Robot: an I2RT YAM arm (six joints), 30 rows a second.
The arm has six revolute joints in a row. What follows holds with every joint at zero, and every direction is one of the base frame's. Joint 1 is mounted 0.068 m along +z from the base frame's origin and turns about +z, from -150 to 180 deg. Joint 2 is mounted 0.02 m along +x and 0.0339 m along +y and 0.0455 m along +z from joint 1 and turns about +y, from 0 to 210 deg. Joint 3 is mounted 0.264 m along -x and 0.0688 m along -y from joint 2 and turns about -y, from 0 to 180 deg. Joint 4 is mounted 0.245 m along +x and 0.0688 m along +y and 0.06 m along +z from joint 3 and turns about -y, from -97 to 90 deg. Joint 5 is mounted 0.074 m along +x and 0.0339 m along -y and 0.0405 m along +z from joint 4 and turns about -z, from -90 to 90 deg. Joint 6 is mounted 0.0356 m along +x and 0.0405 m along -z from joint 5 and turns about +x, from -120 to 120 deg. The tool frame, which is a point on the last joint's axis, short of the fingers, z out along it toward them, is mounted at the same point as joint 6; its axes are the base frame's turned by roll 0, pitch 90 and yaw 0 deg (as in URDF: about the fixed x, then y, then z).
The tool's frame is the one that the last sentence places.
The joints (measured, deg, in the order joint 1, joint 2, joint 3, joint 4, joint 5, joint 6), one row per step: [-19.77 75.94 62.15 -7.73 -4.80 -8.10]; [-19.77 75.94 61.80 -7.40 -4.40 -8.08]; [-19.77 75.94 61.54 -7.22 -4.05 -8.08]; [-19.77 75.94 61.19 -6.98 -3.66 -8.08]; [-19.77 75.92 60.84 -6.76 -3.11 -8.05]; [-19.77 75.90 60.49 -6.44 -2.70 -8.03]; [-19.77 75.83 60.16 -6.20 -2.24 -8.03]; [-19.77 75.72 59.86 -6.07 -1.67 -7.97]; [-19.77 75.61 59.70 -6.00 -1.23 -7.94]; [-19.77 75.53 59.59 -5.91 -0.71 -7.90]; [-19.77 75.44 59.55 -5.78 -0.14 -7.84]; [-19.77 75.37 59.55 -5.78 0.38 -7.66]
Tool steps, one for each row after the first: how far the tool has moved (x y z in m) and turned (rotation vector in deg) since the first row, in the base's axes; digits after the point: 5 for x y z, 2 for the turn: [-0.00008 -0.00023 -0.00158 -0.11 0.06 -0.38]; [-0.00021 -0.00042 -0.00288 -0.21 0.18 -0.70]; [-0.00037 -0.00062 -0.00462 -0.31 0.33 -1.07]; [-0.00065 -0.00088 -0.00630 -0.43 0.50 -1.59]; [-0.00085 -0.00108 -0.00779 -0.56 0.56 -1.98]; [-0.00128 -0.00123 -0.00906 -0.71 0.63 -2.40]; [-0.00192 -0.00137 -0.01013 -0.84 0.74 -2.96]; [-0.00246 -0.00147 -0.01044 -0.97 0.77 -3.38]; [-0.00287 -0.00167 -0.01056 -1.13 0.77 -3.87]; [-0.00323 -0.00191 -0.01012 -1.33 0.65 -4.43]; [-0.00358 -0.00213 -0.00977 -1.37 0.60 -4.98]
